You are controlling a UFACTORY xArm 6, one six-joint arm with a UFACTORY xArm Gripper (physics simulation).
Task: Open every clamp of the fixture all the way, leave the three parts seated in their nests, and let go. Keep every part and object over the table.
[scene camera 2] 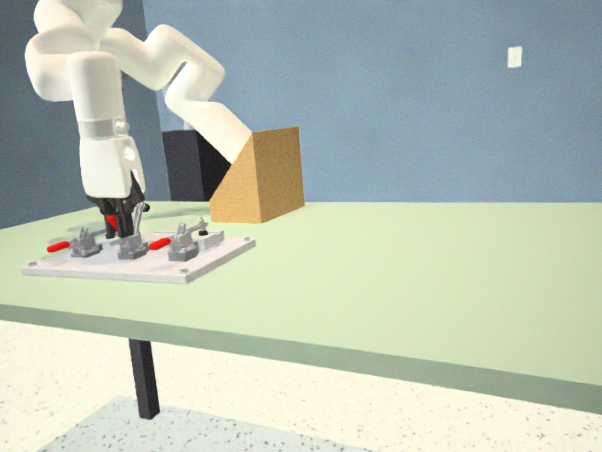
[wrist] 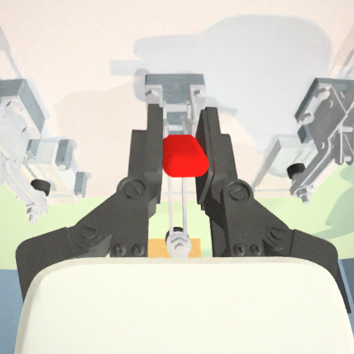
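Pixels of known places: gripper, between the fingertips: (scene camera 2: pixel 121 235); arm's base, origin of its link: (scene camera 2: pixel 256 162).
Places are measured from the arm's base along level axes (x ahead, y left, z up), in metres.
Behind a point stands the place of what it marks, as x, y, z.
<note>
The pale fixture plate (scene camera 2: pixel 105 271) @(0.545, 0.088, -0.118) (wrist: pixel 75 30) carries three grey toggle clamps. My gripper (scene camera 2: pixel 118 235) @(0.485, 0.062, -0.072) (wrist: pixel 179 125) is shut on the red handle (scene camera 2: pixel 111 222) @(0.502, 0.065, -0.044) (wrist: pixel 184 156) of the middle clamp (scene camera 2: pixel 132 250) @(0.478, 0.077, -0.100) (wrist: pixel 175 86). That clamp's arm stands steeply raised, its black pad (scene camera 2: pixel 146 207) @(0.415, 0.056, -0.035) well above the plate. The right clamp in the scene view (scene camera 2: pixel 183 250) @(0.459, 0.185, -0.097) and the left clamp there (scene camera 2: pixel 86 247) @(0.487, -0.039, -0.101) have their arms low and red handles (scene camera 2: pixel 160 244) @(0.508, 0.187, -0.074) (scene camera 2: pixel 58 246) @(0.545, -0.031, -0.083) out to the front. A light block (scene camera 2: pixel 212 240) @(0.376, 0.175, -0.101) (wrist: pixel 47 160) sits beneath the right clamp's pad. The middle part is hidden.
The fixture lies on the green table (scene camera 2: pixel 375 280) @(0.403, 0.515, -0.132). A tan wedge-shaped block (scene camera 2: pixel 277 175) @(0.020, 0.076, -0.031) stands behind it, with a dark box (scene camera 2: pixel 182 165) farther back. The outer clamps stand close on both sides of my fingers. The table's front edge runs in front of the plate.
</note>
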